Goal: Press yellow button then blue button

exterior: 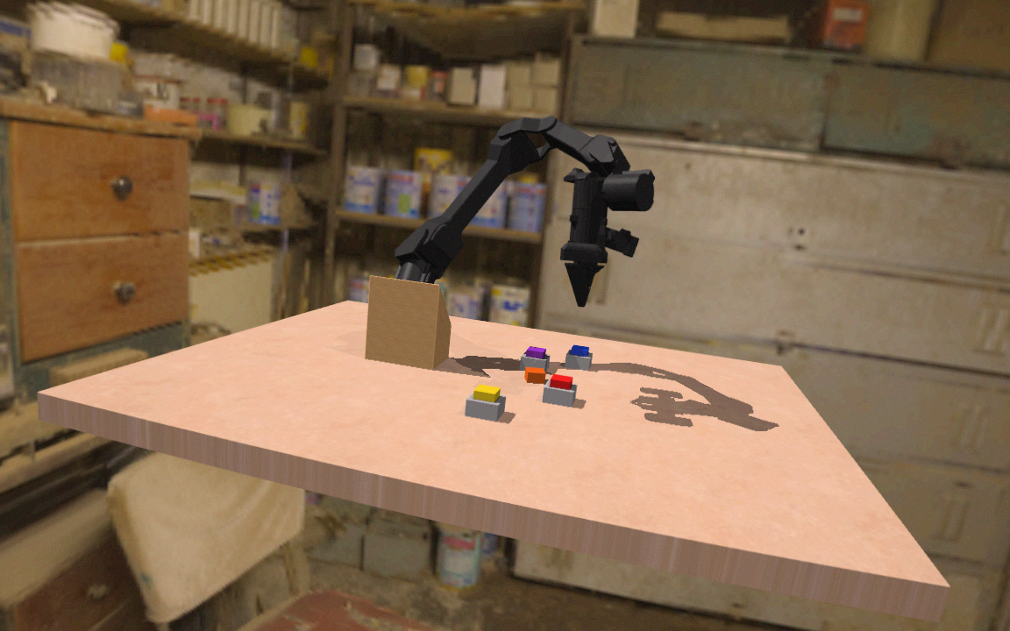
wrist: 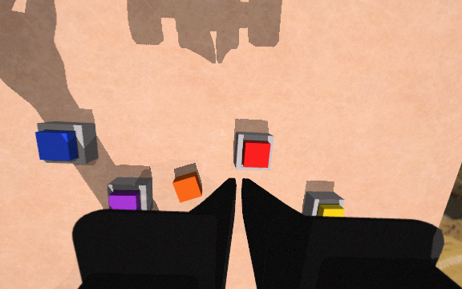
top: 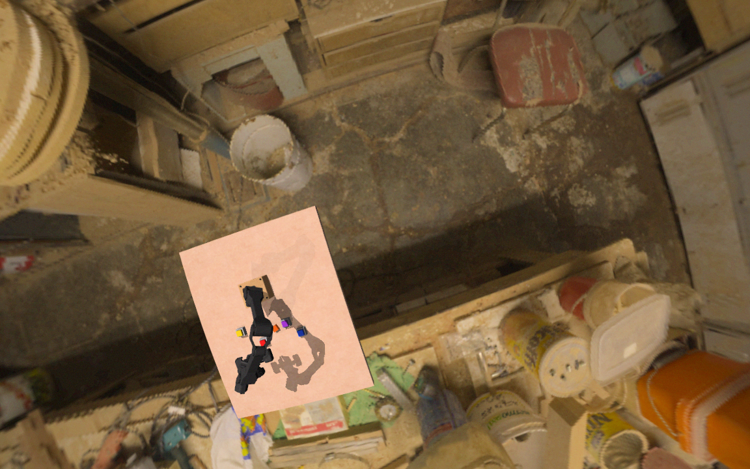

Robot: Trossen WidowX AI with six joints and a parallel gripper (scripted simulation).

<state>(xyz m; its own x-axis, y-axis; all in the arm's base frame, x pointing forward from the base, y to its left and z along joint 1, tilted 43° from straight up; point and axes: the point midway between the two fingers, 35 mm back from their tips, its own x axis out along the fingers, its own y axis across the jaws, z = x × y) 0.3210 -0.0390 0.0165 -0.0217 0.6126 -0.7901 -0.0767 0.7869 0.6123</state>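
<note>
My gripper tip is 19 cm to the right of the blue button, 12 cm above it and 2 cm past it. From my gripper tip the other things lie so: orange block 14 cm below, 7 cm behind, 4 cm to the left; purple button 12 cm to the left, 12 cm below, 9 cm behind; red button 12 cm below, 4 cm to the right, 1 cm behind.
</note>
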